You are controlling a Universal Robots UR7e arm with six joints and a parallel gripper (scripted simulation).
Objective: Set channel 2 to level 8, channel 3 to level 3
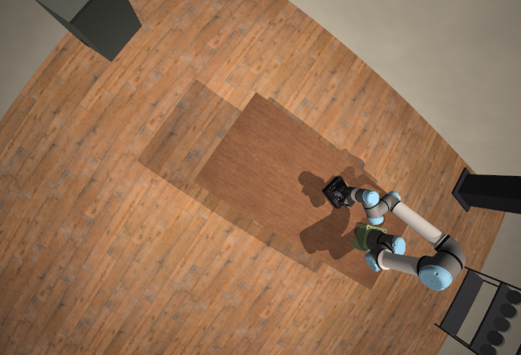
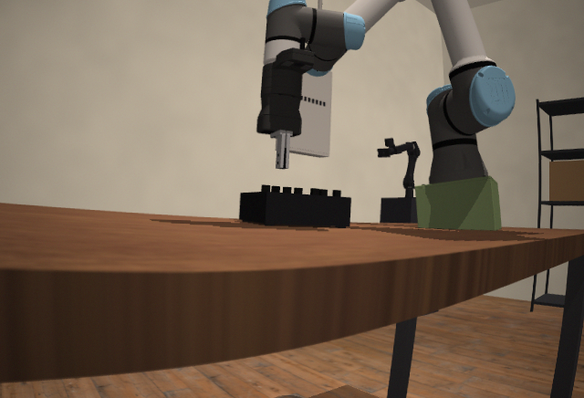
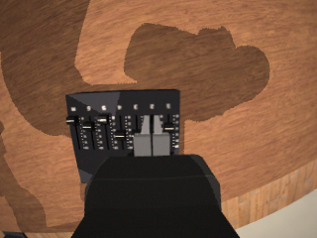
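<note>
Right now the fader cap is 50 mm below my hand, 20 mm to the right of it and 20 mm ahead of it.
</note>
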